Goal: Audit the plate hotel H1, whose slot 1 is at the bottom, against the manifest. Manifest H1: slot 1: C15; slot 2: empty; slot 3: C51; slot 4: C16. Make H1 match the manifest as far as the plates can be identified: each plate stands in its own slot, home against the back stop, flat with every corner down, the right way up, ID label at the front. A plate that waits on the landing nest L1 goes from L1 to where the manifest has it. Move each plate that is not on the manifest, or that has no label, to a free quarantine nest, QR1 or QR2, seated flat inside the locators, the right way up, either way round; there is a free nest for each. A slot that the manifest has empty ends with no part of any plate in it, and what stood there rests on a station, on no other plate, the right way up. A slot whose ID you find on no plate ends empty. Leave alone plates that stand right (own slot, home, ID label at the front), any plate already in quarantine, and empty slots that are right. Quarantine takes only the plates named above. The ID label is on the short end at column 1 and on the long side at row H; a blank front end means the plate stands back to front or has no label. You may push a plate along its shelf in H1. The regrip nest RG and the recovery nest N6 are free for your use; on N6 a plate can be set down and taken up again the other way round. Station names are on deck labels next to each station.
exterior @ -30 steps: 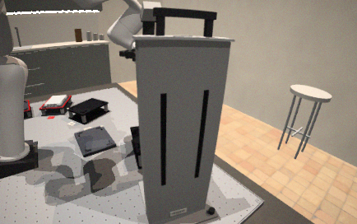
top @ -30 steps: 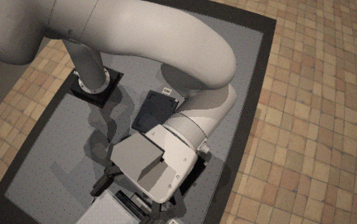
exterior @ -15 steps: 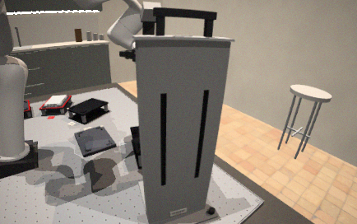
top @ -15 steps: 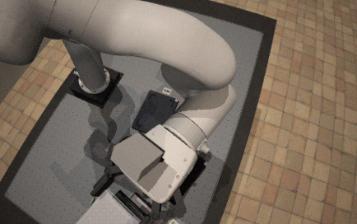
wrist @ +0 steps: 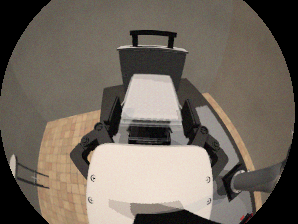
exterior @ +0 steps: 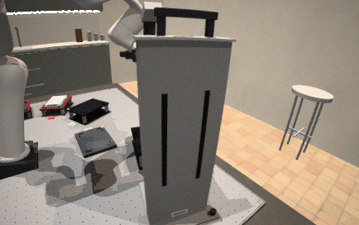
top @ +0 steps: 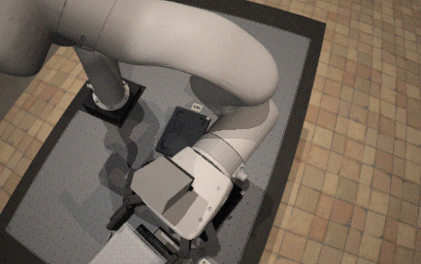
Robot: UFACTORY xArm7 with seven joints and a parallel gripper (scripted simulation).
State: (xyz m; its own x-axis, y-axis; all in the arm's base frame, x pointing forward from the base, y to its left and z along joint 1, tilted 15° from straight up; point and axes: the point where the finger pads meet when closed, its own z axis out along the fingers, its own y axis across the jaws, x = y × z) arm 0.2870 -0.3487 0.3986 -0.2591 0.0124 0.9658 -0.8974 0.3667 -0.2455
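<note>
The white plate is 20 mm behind my hand, 50 mm to the right of it and 20 mm below it. From my hand the other things lie so: H1 deck label 90 mm ahead, 40 mm to the right, 340 mm below; then tall grey tower 50 mm behind, 120 mm to the right, 150 mm below.
</note>
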